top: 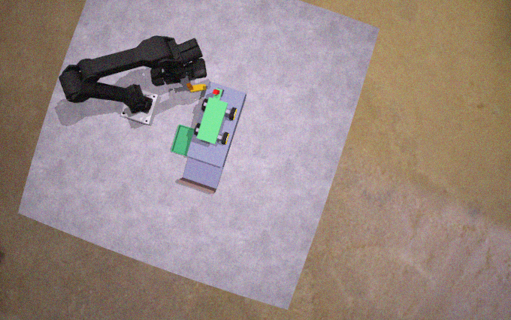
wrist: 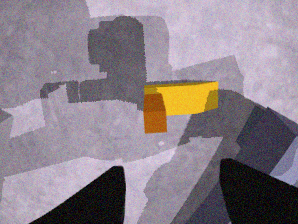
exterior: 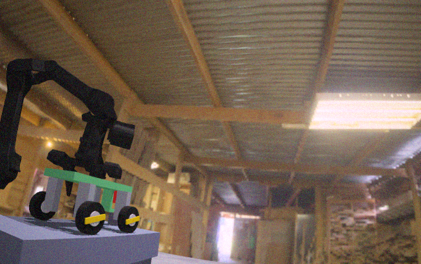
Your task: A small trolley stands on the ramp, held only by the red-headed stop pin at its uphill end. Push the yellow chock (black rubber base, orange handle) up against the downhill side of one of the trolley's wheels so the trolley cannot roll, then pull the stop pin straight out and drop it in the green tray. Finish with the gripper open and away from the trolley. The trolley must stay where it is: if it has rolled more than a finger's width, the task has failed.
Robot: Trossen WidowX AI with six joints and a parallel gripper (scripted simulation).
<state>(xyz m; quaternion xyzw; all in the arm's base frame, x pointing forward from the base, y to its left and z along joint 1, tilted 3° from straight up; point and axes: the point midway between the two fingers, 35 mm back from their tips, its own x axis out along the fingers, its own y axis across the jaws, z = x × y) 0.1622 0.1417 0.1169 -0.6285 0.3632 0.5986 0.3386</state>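
The yellow chock is 10 cm below my gripper tip, 1 cm to the left of it and 1 cm ahead of it. From my gripper tip the other things lie so: trolley: 16 cm ahead, 10 cm to the right, 2 cm below; stop pin: 13 cm ahead; green tray: 22 cm to the right, 13 cm below, 4 cm ahead.
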